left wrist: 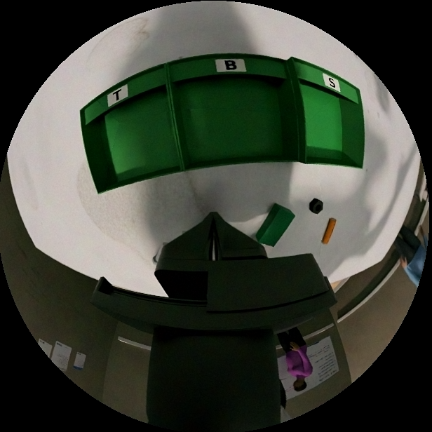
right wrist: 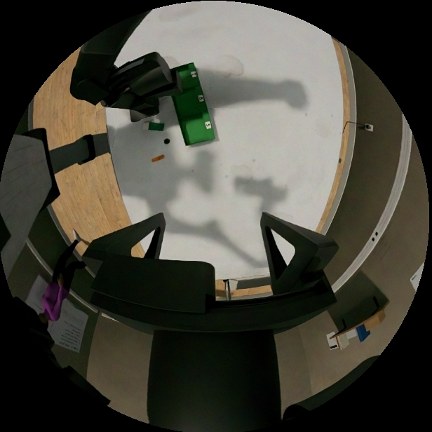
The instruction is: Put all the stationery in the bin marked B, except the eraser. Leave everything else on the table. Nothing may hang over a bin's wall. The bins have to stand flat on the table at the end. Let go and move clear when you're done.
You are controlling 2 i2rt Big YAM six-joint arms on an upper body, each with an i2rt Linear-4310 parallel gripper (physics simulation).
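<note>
Bin B (left wrist: 267, 69) (right wrist: 189, 104) is green, empty and stands between the bins marked T and S. A green block with a white end (left wrist: 276, 224) (right wrist: 156, 127), looking like an eraser, lies before the bins. An orange stick (left wrist: 329, 231) (right wrist: 158, 158) lies to its right in the left wrist view. My left gripper (left wrist: 213, 217) is shut, with a thin pale gap between its fingers; no held thing shows. The fingers hide the table beneath them. A small grey thing (left wrist: 158, 252) peeks out at their left. My right gripper (right wrist: 212, 217) is open and empty, far from the bins.
Bin T (left wrist: 145, 80) (right wrist: 184, 70) and bin S (left wrist: 352, 95) (right wrist: 199, 142) adjoin bin B on either side. A black nut (left wrist: 316, 205) (right wrist: 167, 141) lies between the green block and the orange stick. My left arm (right wrist: 127, 80) reaches over the table beside the bins.
</note>
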